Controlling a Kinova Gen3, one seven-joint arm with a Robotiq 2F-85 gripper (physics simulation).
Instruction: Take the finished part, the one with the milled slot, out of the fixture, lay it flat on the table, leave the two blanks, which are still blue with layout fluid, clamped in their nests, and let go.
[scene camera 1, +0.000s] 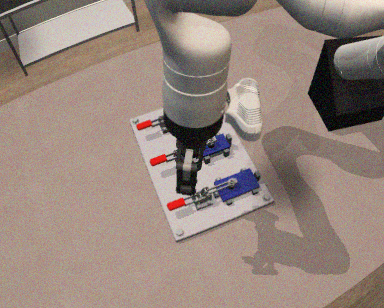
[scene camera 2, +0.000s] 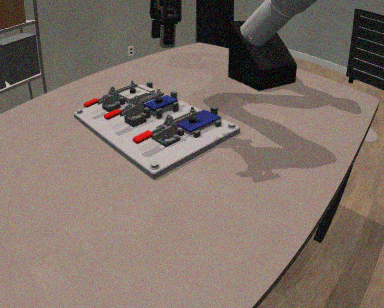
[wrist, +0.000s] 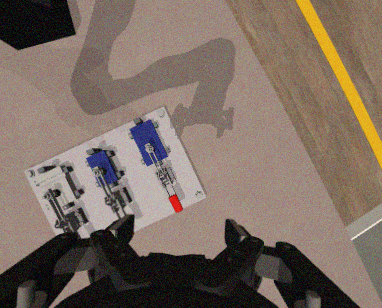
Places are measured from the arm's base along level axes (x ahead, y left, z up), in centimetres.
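Pixels of known places: gripper, between the fingertips: (scene camera 2: 161, 42) (wrist: 179, 226); arm's base, origin of its link: (scene camera 1: 348, 62) (scene camera 2: 252, 35).
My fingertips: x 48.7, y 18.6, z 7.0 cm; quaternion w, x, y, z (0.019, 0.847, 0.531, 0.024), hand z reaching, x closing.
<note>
For each thing: its middle in the pictures, then the offset to it from my fingertips.
- finished part, middle of its body: (scene camera 2: 136, 93) (wrist: 57, 187) dx -9.5, dy -25.2, dz -20.0 cm
- light fixture plate, middle of its body: (scene camera 2: 146, 120) (scene camera 1: 196, 158) (wrist: 117, 184) dx -5.3, dy -14.0, dz -22.1 cm
- smaller blue blank, middle of its body: (scene camera 2: 160, 105) (scene camera 1: 212, 147) (wrist: 104, 168) dx -9.5, dy -14.1, dz -19.7 cm
- larger blue blank, middle of its body: (scene camera 2: 197, 121) (scene camera 1: 236, 185) (wrist: 149, 143) dx -11.1, dy -3.2, dz -20.2 cm
The finished part (scene camera 2: 131, 94) (wrist: 59, 179) is pale and sits in the end nest of the light fixture plate (scene camera 1: 200, 220) (scene camera 2: 180, 152) (wrist: 145, 200), under its clamp arm. In scene camera 1 the robot arm hides it. The smaller blue blank (scene camera 1: 218, 145) (scene camera 2: 162, 102) (wrist: 102, 161) is in the middle nest and the larger blue blank (scene camera 1: 243, 184) (scene camera 2: 202, 120) (wrist: 145, 132) in the other end nest, each under a clamp arm. My gripper (scene camera 1: 186, 186) (scene camera 2: 162, 40) (wrist: 179, 226) is open and empty, high above the table and apart from the parts.
Red clamp handles (scene camera 1: 176, 204) (scene camera 2: 143, 136) (wrist: 175, 203) stick out along one side of the plate. The black robot base (scene camera 1: 322, 92) (scene camera 2: 260, 70) (wrist: 35, 25) stands on the table beyond the plate. The arm's shadow falls beside the plate. A shelf unit stands past the table edge.
</note>
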